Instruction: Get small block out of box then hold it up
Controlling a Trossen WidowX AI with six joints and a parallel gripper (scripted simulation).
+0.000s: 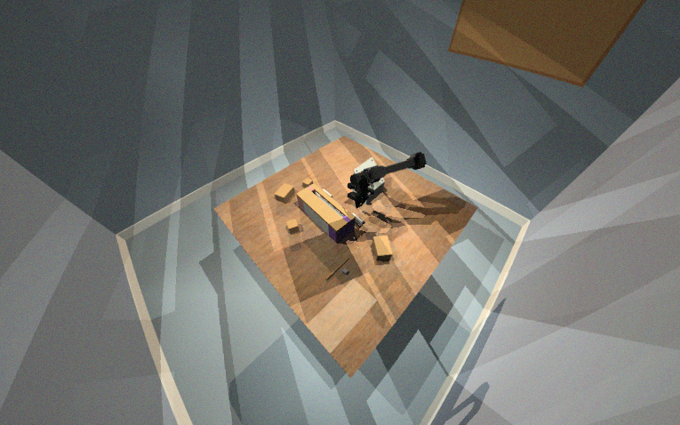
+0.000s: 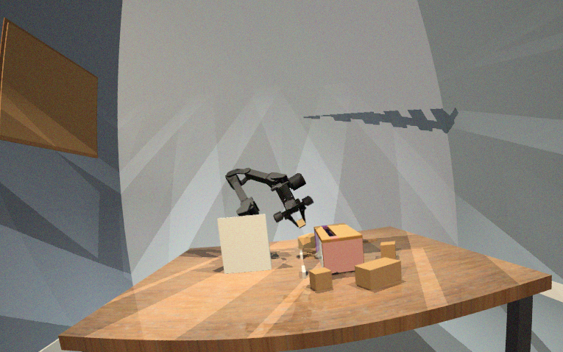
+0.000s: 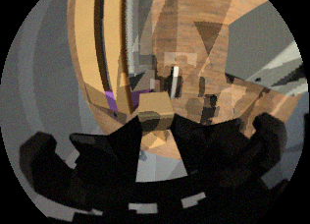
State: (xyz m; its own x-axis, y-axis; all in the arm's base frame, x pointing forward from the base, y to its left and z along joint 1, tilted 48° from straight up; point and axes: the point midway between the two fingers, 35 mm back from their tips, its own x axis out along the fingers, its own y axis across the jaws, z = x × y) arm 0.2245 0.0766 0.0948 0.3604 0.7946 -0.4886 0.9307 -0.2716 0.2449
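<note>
Right now my gripper tip is 10 mm to the left of the small tan piece and 10 mm below it. Round my gripper tip: long box: 80 mm ahead, 160 mm to the right, 80 mm below; then small grey piece: 290 mm ahead, 180 mm to the left, 140 mm below; then thin stick: 310 mm ahead, 130 mm to the left, 140 mm below.
</note>
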